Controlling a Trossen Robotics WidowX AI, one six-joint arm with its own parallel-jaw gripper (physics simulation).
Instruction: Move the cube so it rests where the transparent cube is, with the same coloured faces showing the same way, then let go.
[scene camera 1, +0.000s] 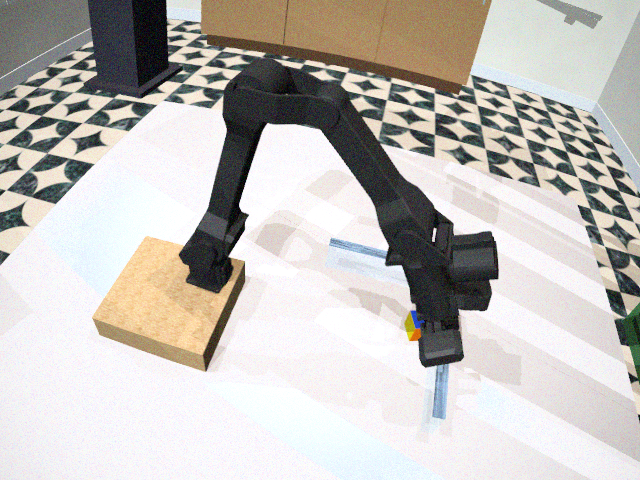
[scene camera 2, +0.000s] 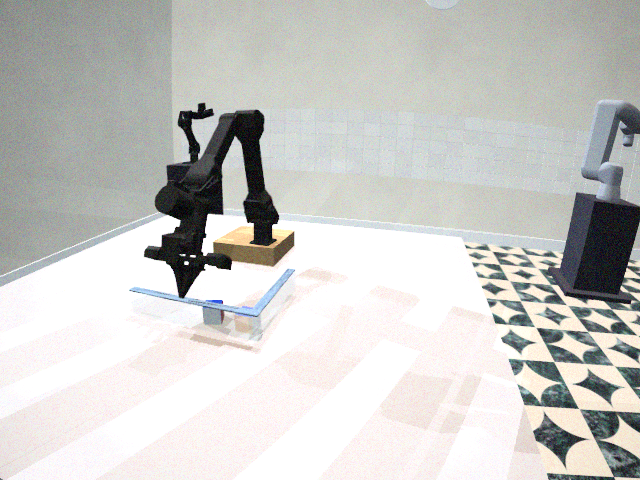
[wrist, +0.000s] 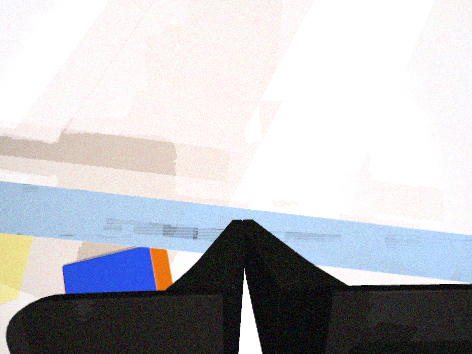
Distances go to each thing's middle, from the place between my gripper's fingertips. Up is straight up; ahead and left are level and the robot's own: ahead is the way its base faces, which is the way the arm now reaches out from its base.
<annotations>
My hand is 11 cm past the L-shaped rail (scene camera 2: 251, 324), 3 cm above it and 1 cm to the right of it.
</annotations>
